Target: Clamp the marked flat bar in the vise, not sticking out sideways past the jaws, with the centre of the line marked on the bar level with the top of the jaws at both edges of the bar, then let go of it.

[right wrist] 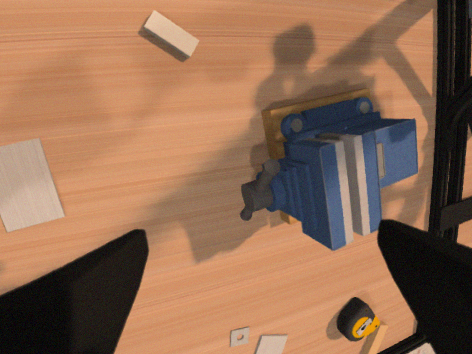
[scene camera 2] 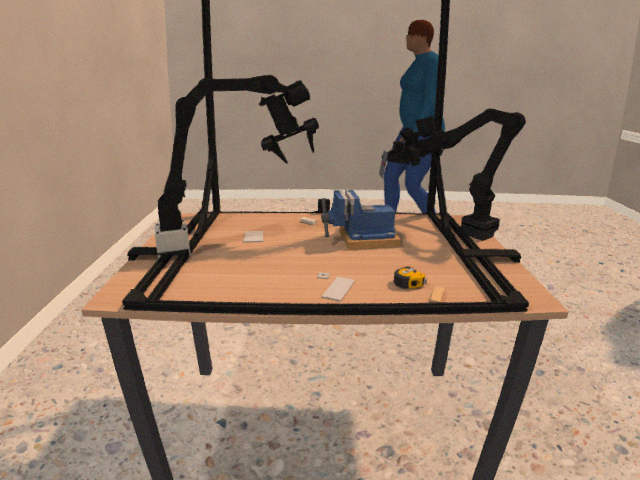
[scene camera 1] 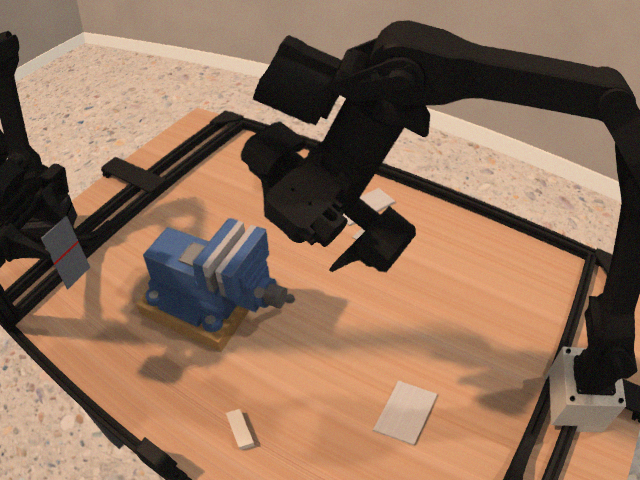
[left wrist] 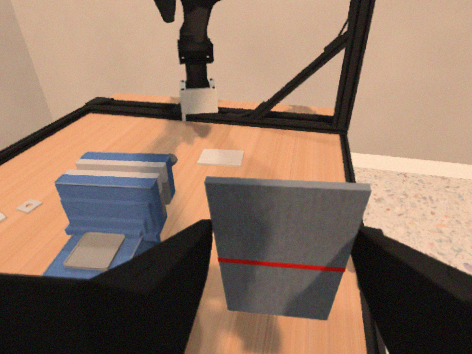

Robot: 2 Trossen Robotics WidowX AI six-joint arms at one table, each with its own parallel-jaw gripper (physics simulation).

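Seen in the pictures: left gripper, fingertip midpoint: [scene camera 2: 384, 158] [scene camera 1: 61, 242] [left wrist: 281, 234]; right gripper, fingertip midpoint: [right wrist: 262, 236] [scene camera 2: 300, 158] [scene camera 1: 299, 242] [left wrist: 186, 34]; left arm's base, link origin: [scene camera 2: 481, 217] [scene camera 1: 43, 211]; right arm's base, link origin: [scene camera 2: 170, 227] [scene camera 1: 594, 375] [left wrist: 197, 84].
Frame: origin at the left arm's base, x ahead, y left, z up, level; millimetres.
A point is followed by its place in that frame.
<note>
The flat grey bar [scene camera 1: 73, 269] {y -302, x 222, z 135 mm} [scene camera 2: 382, 164] {y -303, x 218, z 158 mm} [left wrist: 285, 220] {y -294, x 214, z 191 mm} with a red line across it is held in the air by its side edges. My left gripper [left wrist: 281, 234] {y -295, x 218, z 181 mm} is shut on it, left of the vise in scene camera 1; the line shows below the fingertips in the left wrist view. The blue vise [scene camera 1: 173, 281] {y -216, x 338, z 10 mm} [scene camera 2: 373, 223] {y -160, x 385, z 8 mm} [left wrist: 112, 200] {y -223, x 410, z 80 mm} [right wrist: 307, 200] {y -245, x 477, z 72 mm} stands on a wooden base, its pale-faced jaws upright with a narrow empty gap. My right gripper [scene camera 2: 299, 157] {y -345, x 544, z 208 mm} [right wrist: 262, 236] {y -345, x 544, z 208 mm} is open and empty, high above the table on the vise's screw side; one finger is hidden in scene camera 1.
A pale plate [scene camera 1: 405, 413] {y -434, x 678, z -57 mm} [scene camera 2: 253, 236] {y -426, x 683, z -57 mm} and a small block [scene camera 1: 238, 428] {y -448, x 441, z -49 mm} [right wrist: 170, 37] {y -445, x 447, z -49 mm} lie on the table. Another plate [scene camera 2: 339, 288] {y 24, x 669, z -57 mm}, a small holed square [scene camera 2: 323, 275] {y -54, x 662, z -57 mm}, a yellow-black tape measure [scene camera 2: 409, 277] {y 125, x 518, z -28 mm} and a wooden piece [scene camera 2: 437, 294] {y 208, x 501, z -47 mm} lie at the near side in scene camera 2. Black rails edge the table.
</note>
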